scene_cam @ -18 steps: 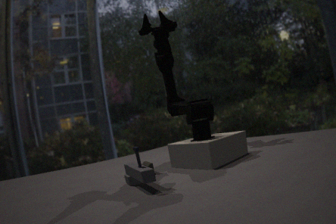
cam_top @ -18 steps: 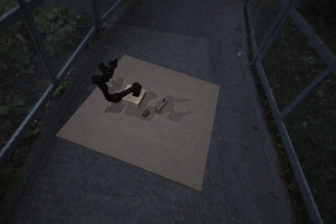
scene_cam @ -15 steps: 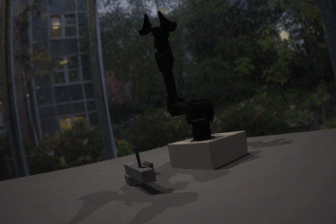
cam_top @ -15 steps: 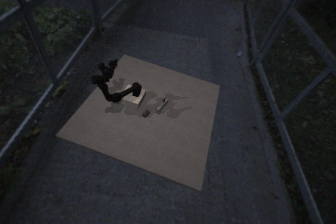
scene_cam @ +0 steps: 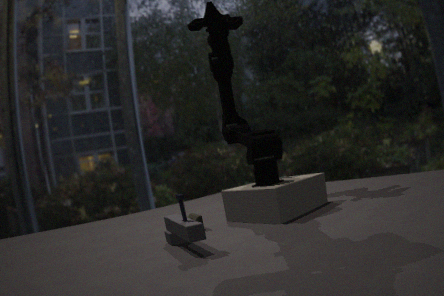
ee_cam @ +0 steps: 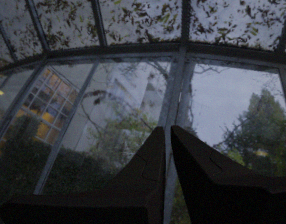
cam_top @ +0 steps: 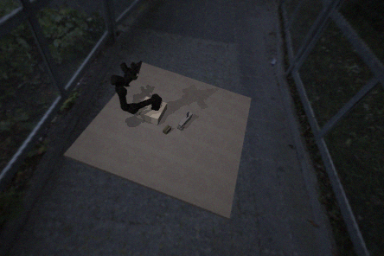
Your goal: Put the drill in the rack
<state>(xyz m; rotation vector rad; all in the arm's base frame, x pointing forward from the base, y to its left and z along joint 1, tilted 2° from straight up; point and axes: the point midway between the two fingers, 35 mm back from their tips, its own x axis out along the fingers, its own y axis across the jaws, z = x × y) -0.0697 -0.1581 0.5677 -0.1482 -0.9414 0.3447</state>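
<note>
My gripper tip is 37 cm short of the dark key, 14 cm to the right of it and 59 cm above it. From my gripper tip the other things lie so: olive rack 22 cm ahead, 1 cm to the right, 66 cm below; then yellow drill 35 cm ahead, 9 cm to the left, 63 cm below; then grey block 36 cm ahead, 11 cm to the left, 64 cm below.
</note>
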